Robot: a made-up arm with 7 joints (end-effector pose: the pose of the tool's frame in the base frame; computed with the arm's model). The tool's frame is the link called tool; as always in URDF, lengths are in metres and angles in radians. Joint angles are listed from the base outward.
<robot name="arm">
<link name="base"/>
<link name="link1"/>
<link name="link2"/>
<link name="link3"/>
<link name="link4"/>
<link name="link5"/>
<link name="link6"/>
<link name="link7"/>
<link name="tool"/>
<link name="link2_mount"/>
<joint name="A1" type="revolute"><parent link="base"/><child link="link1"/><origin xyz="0.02 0.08 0.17" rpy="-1.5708 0 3.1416"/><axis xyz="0 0 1"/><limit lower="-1.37" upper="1.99" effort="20" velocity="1"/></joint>
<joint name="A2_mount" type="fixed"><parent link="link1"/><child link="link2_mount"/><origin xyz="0 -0.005 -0.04" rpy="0 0 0"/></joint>
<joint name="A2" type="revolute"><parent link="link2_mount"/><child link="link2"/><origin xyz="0 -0.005 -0.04" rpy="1.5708 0 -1.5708"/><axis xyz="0 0 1"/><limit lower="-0.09" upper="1.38" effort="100" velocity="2.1"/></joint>
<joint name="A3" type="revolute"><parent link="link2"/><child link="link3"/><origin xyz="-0.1 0 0" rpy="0 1.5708 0"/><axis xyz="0 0 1"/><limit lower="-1.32" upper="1.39" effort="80" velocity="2.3"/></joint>
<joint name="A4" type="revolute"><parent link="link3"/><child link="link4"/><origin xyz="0.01 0.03 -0.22" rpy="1.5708 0 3.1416"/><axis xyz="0 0 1"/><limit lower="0.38" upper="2.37" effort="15" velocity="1.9"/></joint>
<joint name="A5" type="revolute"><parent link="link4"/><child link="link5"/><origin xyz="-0.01 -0.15 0.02" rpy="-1.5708 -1.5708 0"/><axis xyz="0 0 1"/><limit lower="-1.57" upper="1.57" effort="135" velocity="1.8"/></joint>
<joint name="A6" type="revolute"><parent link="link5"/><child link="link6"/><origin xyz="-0.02 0 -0.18" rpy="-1.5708 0 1.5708"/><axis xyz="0 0 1"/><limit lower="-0.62" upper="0.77" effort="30" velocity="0.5"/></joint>
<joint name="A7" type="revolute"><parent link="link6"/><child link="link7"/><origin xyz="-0.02 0.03 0" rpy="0 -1.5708 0"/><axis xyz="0 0 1"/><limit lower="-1.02" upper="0.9" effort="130" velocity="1.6"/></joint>
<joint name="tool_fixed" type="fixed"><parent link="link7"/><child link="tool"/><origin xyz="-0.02 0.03 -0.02" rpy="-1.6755 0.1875 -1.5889"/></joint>
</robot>
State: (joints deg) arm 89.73 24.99 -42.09 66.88 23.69 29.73 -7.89
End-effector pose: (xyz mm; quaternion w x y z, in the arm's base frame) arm 582.3 136.1 371.3 0.0425 -0.1136 0.4720 0.8732
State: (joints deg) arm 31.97 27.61 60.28 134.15 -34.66 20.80 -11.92
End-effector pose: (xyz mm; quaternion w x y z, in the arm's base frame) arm 132.6 397.5 309.9 0.3461 0.7653 -0.2011 -0.5041
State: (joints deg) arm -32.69 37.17 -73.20 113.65 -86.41 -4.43 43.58
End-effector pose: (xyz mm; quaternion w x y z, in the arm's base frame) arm -130.4 8.6 -149.2 0.5913 0.4605 -0.2416 0.6164
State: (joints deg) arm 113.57 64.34 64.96 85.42 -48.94 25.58 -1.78
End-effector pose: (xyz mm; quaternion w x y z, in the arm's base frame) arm -180.7 640.2 283.2 0.3871 0.7873 -0.4797 -0.0134
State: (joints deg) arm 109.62 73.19 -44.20 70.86 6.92 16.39 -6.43
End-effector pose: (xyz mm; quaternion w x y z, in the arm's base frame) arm 317.9 533.3 505.7 0.2029 0.5092 -0.2470 -0.7991
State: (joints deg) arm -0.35 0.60 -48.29 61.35 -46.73 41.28 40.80
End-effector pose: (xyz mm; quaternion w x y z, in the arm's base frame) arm 177.3 -76.2 -349.9 0.0359 -0.7085 0.0082 -0.7047
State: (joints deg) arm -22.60 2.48 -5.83 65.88 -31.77 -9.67 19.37
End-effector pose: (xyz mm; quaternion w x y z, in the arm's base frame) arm 138.7 85.2 -395.0 0.0509 -0.5053 -0.3779 -0.7741
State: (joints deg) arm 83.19 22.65 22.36 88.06 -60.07 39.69 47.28
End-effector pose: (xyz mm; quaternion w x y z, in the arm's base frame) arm 349.1 390.3 467.6 0.2252 0.2556 -0.4767 -0.8104
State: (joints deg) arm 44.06 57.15 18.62 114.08 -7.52 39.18 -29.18
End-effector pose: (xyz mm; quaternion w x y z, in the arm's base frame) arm 290.5 383.7 390.9 0.2524 0.6451 -0.2916 -0.6597
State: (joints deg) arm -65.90 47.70 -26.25 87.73 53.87 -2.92 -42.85
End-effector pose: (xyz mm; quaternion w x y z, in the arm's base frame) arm -194.1 295.9 -287.5 0.6433 -0.3966 -0.3360 -0.5620
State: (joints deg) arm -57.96 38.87 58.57 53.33 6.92 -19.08 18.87
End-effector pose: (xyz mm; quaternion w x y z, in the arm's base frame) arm -99.8 674.4 -145.6 0.5250 -0.1712 -0.2850 -0.7834
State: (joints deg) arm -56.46 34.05 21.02 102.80 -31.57 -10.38 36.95
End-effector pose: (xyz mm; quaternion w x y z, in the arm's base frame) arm 83.3 353.4 -213.4 0.0380 -0.5547 -0.0772 -0.8276
